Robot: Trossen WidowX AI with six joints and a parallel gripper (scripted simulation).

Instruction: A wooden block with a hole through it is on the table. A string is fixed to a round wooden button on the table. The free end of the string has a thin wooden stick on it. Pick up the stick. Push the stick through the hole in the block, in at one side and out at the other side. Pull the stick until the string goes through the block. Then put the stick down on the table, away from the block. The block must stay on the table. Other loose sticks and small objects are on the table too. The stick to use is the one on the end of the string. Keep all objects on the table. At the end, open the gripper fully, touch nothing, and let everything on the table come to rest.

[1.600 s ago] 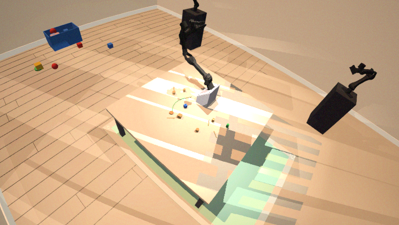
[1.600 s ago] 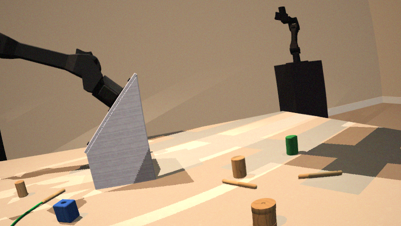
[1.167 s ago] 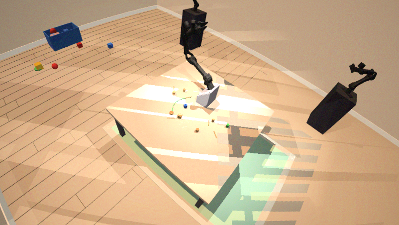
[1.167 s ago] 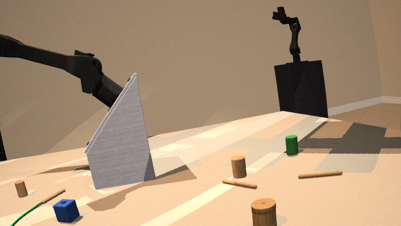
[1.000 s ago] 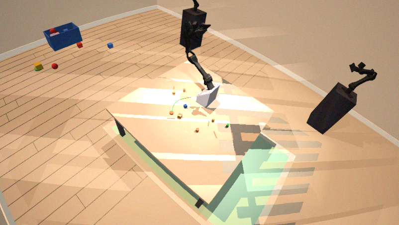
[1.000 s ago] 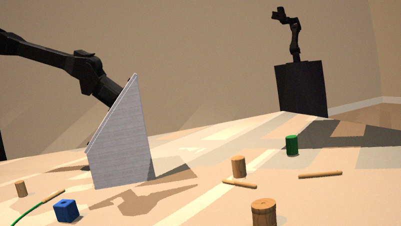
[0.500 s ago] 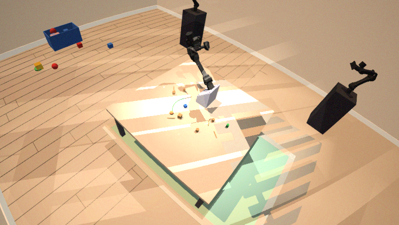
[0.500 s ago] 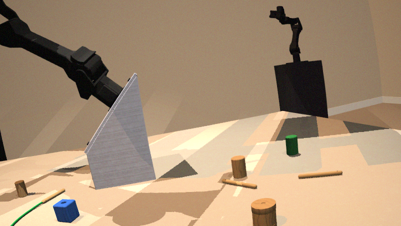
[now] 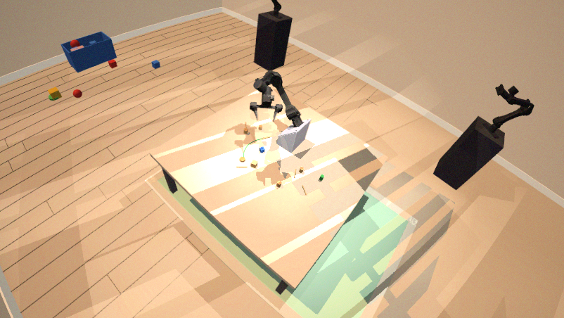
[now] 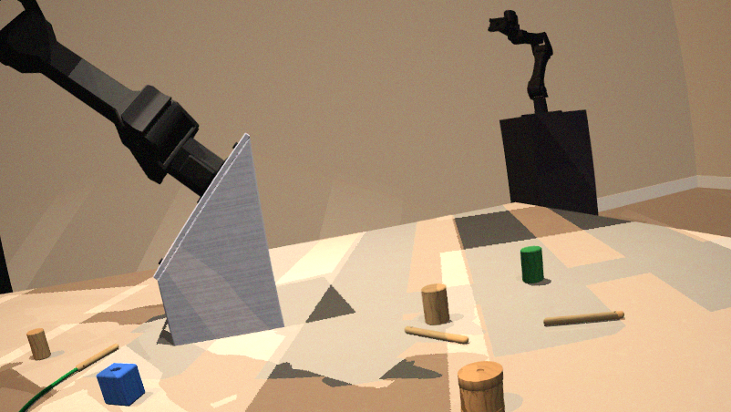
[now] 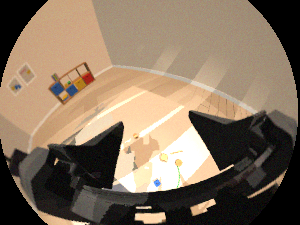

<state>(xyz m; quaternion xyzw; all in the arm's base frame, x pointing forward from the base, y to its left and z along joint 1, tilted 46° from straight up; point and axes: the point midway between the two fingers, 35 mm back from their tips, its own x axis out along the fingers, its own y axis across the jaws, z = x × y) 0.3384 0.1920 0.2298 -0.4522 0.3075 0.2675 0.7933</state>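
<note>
Right now the blue cube is 410 mm below my gripper tip, 120 mm behind it and 90 mm to the right of it. From my gripper tip the other things lie so: round wooden button: 420 mm below, 120 mm to the right, 40 mm ahead; then wooden block: 410 mm below, 30 mm to the right, 20 mm ahead; then loose stick: 420 mm below, 100 mm ahead, 90 mm to the right.
</note>
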